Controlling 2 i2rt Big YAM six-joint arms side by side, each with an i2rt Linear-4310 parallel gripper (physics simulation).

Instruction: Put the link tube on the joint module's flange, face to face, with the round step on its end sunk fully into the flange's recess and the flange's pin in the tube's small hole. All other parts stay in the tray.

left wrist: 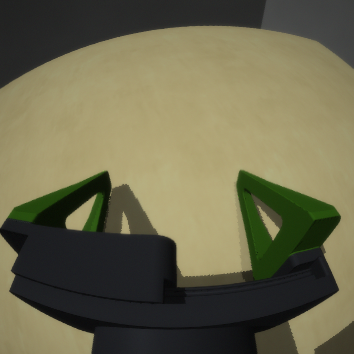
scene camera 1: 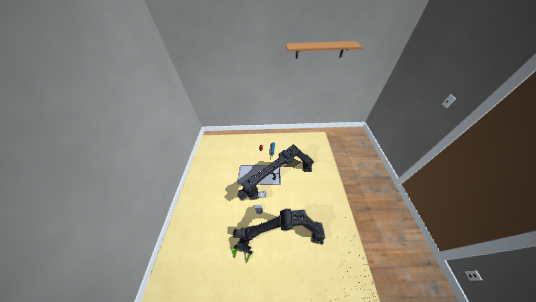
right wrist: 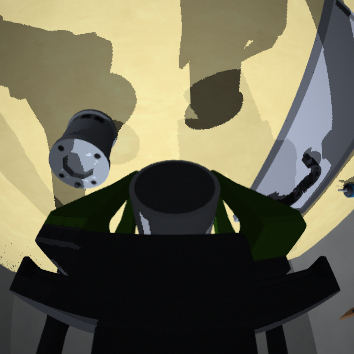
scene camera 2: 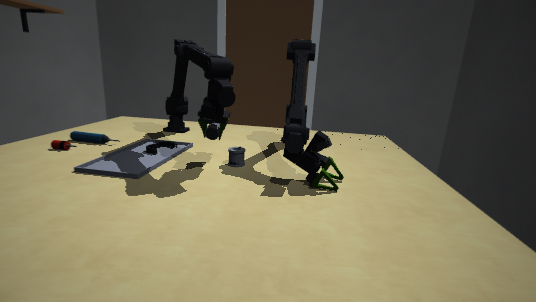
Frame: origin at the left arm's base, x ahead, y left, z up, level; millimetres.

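Seen in the pictures: left gripper, between the fingertips: (left wrist: 173, 177) (scene camera 1: 240, 260) (scene camera 2: 340, 184); right gripper, between the fingertips: (scene camera 1: 256, 196) (right wrist: 174, 177) (scene camera 2: 212, 138); left arm's base, origin of its link: (scene camera 1: 317, 235); right arm's base, origin of its link: (scene camera 1: 307, 166) (scene camera 2: 176, 130).
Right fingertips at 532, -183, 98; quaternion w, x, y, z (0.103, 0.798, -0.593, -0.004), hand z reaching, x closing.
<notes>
Pixels of each thing's middle, then the offset from my right fingertips to it, as dx, dy, dz.
- link tube, middle of its body: (right wrist: 174, 238) (scene camera 2: 215, 128) (scene camera 1: 260, 194) -34, -7, +30
- joint module, middle of its body: (right wrist: 84, 148) (scene camera 2: 236, 156) (scene camera 1: 259, 209) -38, +81, -66
- tray, middle of its body: (right wrist: 324, 142) (scene camera 2: 143, 155) (scene camera 1: 259, 174) +44, -271, -90
- blue tool, middle of its body: (scene camera 2: 95, 138) (scene camera 1: 272, 150) -27, -588, -78
- red tool, middle of its body: (scene camera 2: 65, 145) (scene camera 1: 261, 148) +105, -594, -81
The link tube (scene camera 1: 262, 194) (scene camera 2: 212, 132) (right wrist: 175, 223) is held above the table, roughly level, one round dark end towards scene camera 2. My right gripper (scene camera 1: 257, 194) (scene camera 2: 214, 129) (right wrist: 174, 177) is shut on it. The joint module (scene camera 1: 258, 209) (scene camera 2: 236, 157) (right wrist: 89, 131) stands upright on the table, apart from the tube, to its right in scene camera 2. Its flange (right wrist: 95, 175) faces up, with a recess and small holes; I cannot make out the pin. The tube's stepped end is not clear to see. My left gripper (scene camera 1: 241, 255) (scene camera 2: 339, 183) (left wrist: 173, 177) is open and empty, low over the table.
The tray (scene camera 1: 240, 171) (scene camera 2: 107, 174) (right wrist: 299, 100) lies left of the module in scene camera 2, with a black part (scene camera 1: 274, 176) (scene camera 2: 151, 149) (right wrist: 314, 172) in it. A blue tool (scene camera 1: 273, 148) (scene camera 2: 89, 137) and a red tool (scene camera 1: 261, 147) (scene camera 2: 60, 145) lie beyond it.
</notes>
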